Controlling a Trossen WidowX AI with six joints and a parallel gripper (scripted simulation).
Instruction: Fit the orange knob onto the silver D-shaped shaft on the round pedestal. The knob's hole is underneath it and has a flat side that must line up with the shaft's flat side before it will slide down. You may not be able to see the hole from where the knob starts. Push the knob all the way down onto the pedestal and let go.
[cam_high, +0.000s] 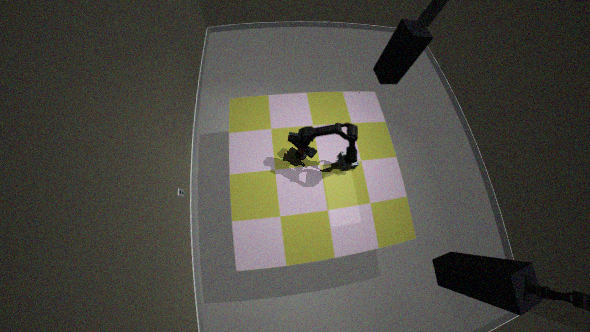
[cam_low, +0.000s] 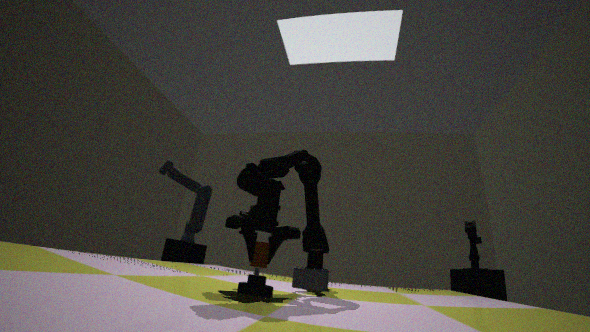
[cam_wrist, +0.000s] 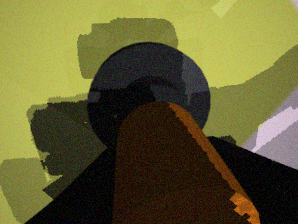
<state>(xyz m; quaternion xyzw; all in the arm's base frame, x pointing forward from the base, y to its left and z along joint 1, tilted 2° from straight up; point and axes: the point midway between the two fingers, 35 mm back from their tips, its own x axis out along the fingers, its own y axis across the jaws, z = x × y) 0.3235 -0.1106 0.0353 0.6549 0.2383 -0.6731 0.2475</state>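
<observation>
Right now the round dark pedestal is 40 mm below my gripper tip. The rest, counted from my gripper tip: orange knob (30 mm above).
</observation>
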